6 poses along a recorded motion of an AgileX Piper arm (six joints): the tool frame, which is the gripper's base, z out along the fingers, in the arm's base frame.
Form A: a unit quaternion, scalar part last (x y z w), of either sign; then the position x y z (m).
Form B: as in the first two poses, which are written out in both.
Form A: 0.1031 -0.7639 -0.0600 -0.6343 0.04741 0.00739 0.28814
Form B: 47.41 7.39 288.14 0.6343 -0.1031 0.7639 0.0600
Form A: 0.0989 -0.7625 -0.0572 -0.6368 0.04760 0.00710 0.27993
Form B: 47.60 7.10 279.93 0.6368 -0.0989 0.7625 0.0572
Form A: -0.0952 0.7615 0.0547 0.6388 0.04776 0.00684 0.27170
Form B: 47.76 6.84 271.70 0.6388 -0.0952 0.7615 0.0547
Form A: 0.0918 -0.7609 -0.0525 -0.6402 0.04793 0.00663 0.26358
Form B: 47.93 6.63 263.58 0.6402 -0.0918 0.7609 0.0525
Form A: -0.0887 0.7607 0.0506 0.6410 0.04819 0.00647 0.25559
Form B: 48.19 6.47 255.59 0.6410 -0.0887 0.7607 0.0506
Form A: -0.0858 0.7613 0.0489 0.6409 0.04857 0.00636 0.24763
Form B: 48.57 6.36 247.63 0.6409 -0.0858 0.7613 0.0489
